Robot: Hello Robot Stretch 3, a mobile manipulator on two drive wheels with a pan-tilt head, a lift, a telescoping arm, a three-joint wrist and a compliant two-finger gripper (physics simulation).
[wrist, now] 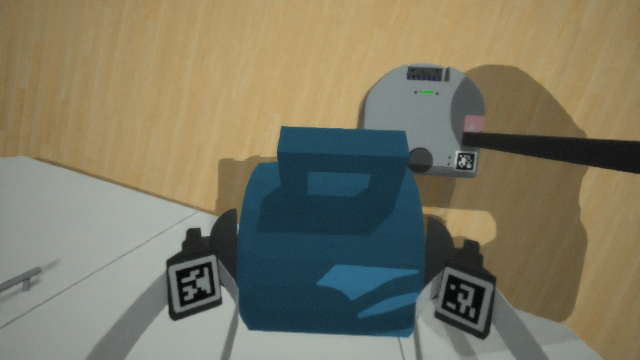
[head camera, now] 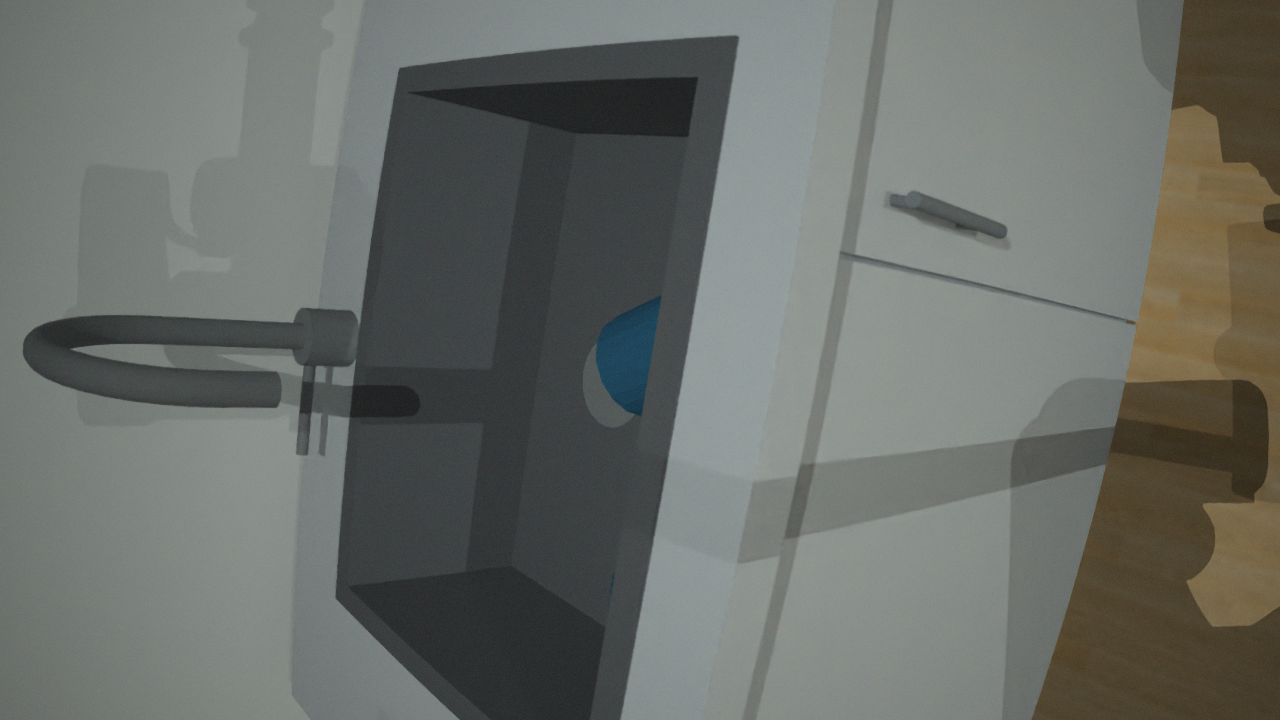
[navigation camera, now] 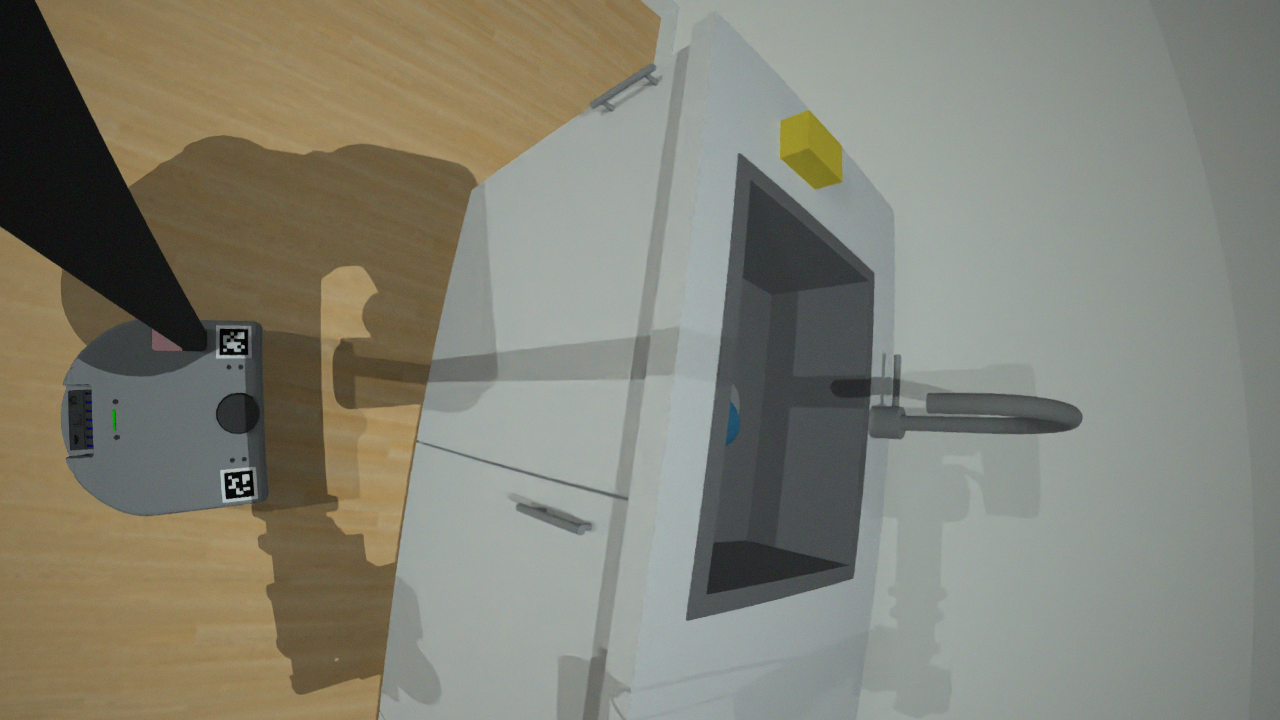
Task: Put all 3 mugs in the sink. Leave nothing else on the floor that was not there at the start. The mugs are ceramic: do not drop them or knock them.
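Pixels of known places: gripper, fingertip midpoint: (wrist: 329,239); robot's base at its link origin: (navigation camera: 236,409).
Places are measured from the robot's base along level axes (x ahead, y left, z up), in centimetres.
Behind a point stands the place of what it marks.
Note:
My gripper (wrist: 329,239) {x -2.3, y -22.8, z 96.4 cm} is shut on a blue mug (wrist: 330,250) {x -3.2, y -22.7, z 100.4 cm}, with a fingertip on either side of it and its handle towards the top of the wrist view. This mug is above the floor and cabinet front in that view. The gripper does not show in the head or navigation views. A second blue mug (head camera: 629,358) {x 57.2, y -2.5, z 80.0 cm} (navigation camera: 732,422) {x 59.4, y -2.6, z 80.0 cm} is in the grey sink (head camera: 714,98) (navigation camera: 765,591), partly hidden by the near rim. A small blue sliver (head camera: 613,586) {x 60.1, y 16.4, z 79.1 cm} shows at the same rim in the head view; what it belongs to is hidden.
The sink is set in a white counter (head camera: 778,107) {x 33.5, y -15.3, z 91.0 cm} (navigation camera: 716,98) {x 44.9, y 37.3, z 91.0 cm}. A grey faucet (head camera: 214,331) {x 84.8, y -4.9, z 105.2 cm} (navigation camera: 993,425) {x 84.8, y -4.7, z 110.9 cm} rises behind it. A yellow block (navigation camera: 810,152) {x 59.3, y 33.6, z 95.2 cm} stands on the counter. My base (navigation camera: 170,429) {x -10.7, y -2.2, z 16.0 cm} (wrist: 395,110) {x -13.4, y -8.2, z 16.0 cm} is on the wooden floor before the cabinet. Cabinet handles (head camera: 957,214) {x 30.6, y -11.4, z 75.7 cm} (navigation camera: 550,517) {x 30.7, y -11.2, z 75.2 cm} stick out.

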